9 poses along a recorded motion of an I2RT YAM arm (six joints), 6.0 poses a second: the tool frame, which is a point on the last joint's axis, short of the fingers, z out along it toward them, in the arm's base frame.
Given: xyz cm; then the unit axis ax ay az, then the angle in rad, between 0 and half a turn.
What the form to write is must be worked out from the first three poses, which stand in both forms.
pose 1, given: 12.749 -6.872 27.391 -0.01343 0.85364 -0.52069 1.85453
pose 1, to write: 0.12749 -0.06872 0.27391 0.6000 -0.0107 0.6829 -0.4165
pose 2, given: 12.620 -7.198 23.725 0.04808 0.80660 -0.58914 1.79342
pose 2, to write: 0.12620 -0.07198 0.23725 0.6242 0.0376 0.6302 -0.4603
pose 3, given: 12.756 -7.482 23.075 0.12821 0.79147 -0.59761 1.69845
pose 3, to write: 0.12756 -0.07482 0.23075 0.6606 0.0963 0.5942 -0.4487
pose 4, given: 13.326 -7.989 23.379 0.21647 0.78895 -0.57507 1.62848
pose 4, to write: 0.13326 -0.07989 0.23379 0.6864 0.1574 0.5737 -0.4182
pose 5, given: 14.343 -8.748 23.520 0.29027 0.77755 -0.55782 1.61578
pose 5, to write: 0.14343 -0.08748 0.23520 0.6910 0.2098 0.5620 -0.4032
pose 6, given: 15.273 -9.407 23.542 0.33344 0.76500 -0.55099 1.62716
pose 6, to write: 0.15273 -0.09407 0.23542 0.6869 0.2423 0.5560 -0.4004
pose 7, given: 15.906 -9.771 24.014 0.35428 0.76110 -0.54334 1.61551
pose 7, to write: 0.15906 -0.09771 0.24014 0.6911 0.2561 0.5501 -0.3927
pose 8, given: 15.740 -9.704 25.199 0.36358 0.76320 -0.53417 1.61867
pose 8, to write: 0.15740 -0.09704 0.25199 0.6900 0.2632 0.5524 -0.3866
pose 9, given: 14.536 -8.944 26.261 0.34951 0.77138 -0.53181 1.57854
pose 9, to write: 0.14536 -0.08944 0.26261 0.7044 0.2481 0.5476 -0.3775
